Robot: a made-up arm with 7 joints. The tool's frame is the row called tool.
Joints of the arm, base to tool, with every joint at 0 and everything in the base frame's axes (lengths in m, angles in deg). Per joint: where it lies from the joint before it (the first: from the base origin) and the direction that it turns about. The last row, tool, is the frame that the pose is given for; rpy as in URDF.
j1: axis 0 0 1 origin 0.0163 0.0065 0.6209
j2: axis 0 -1 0 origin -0.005 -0.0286 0.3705
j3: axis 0 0 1 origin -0.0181 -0.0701 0.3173
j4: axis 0 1 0 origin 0.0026 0.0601 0.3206
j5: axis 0 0 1 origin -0.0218 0.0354 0.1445
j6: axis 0 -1 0 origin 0.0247 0.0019 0.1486
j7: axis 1 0 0 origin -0.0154 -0.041 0.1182
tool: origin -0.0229 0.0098 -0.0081 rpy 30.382 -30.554 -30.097
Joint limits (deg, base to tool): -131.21..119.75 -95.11..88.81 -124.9..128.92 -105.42..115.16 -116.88..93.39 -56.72..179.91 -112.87..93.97
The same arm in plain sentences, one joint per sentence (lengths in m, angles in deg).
The arm has seven revolute joints in a row. What follows holds with every joint at zero, and every direction is one of the base frame's. The first joint lies 0.0163 m along +x and 0.0065 m along +y and 0.6209 m along +z from the base frame's origin and rotates about +z, from -131.21 to 119.75 deg. The second joint lies 0.0050 m along -x and 0.0286 m along -y and 0.3705 m along +z from the first joint and rotates about -y, from -95.11 to 88.81 deg. The third joint lies 0.0181 m along -x and 0.0701 m along -y and 0.3173 m along +z from the second joint and rotates about +z, from -124.90 to 128.92 deg. The fourth joint lies 0.0026 m along +x and 0.0601 m along +y and 0.3206 m along +z from the third joint and rotates about +y, from -105.42 to 115.16 deg. The fifth joint lies 0.0218 m along -x and 0.0354 m along +y and 0.1445 m along +z from the fourth joint and rotates about +z, from -116.88 to 93.39 deg. The sixth joint lies 0.0247 m along +x and 0.0019 m along +y and 0.1486 m along +z from the fifth joint and rotates about -y, from -56.72 to 179.91 deg. The seventh joint lies 0.0154 m along -x and 0.0410 m along -y and 0.1182 m along +z from the sixth joint and rotates about +x, from -112.87 to 93.97 deg. The tool frame, which is the frame that the pose is given for, lies 0.0229 m along -x and 0.0098 m along +y and 0.0081 m along -z from the seventh joint; its axes are the base frame's turned by roll 30.38, pitch -30.55 and yaw -30.10 deg (as in URDF: about the fixed x, then y, then z).
